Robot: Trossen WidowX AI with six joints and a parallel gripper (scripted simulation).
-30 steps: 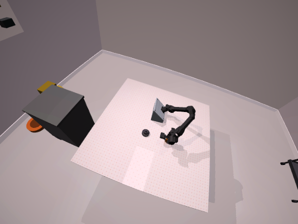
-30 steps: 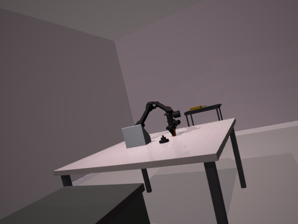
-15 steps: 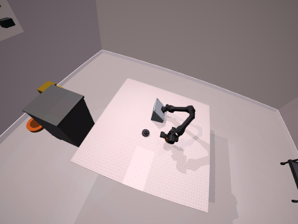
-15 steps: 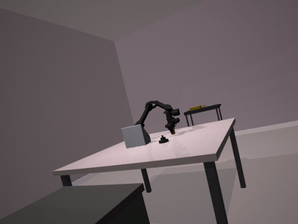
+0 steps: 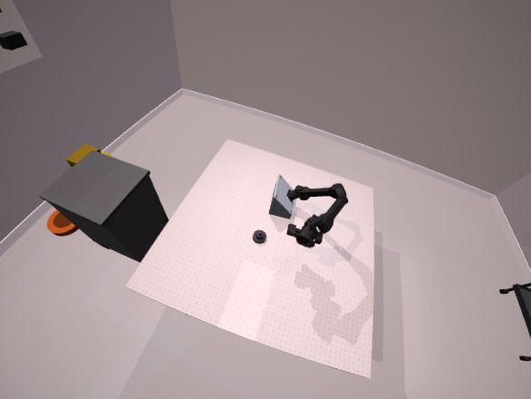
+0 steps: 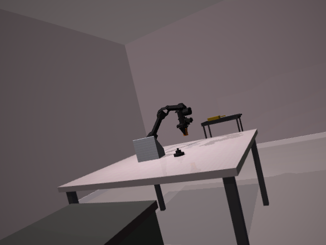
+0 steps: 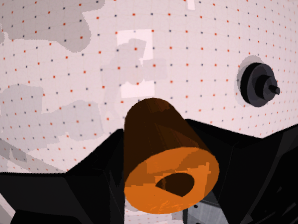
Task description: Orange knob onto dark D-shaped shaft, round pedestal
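The dark round pedestal is 220 mm to the right of my gripper tip and 100 mm below it. Round my gripper tip: orange knob (20 mm above).
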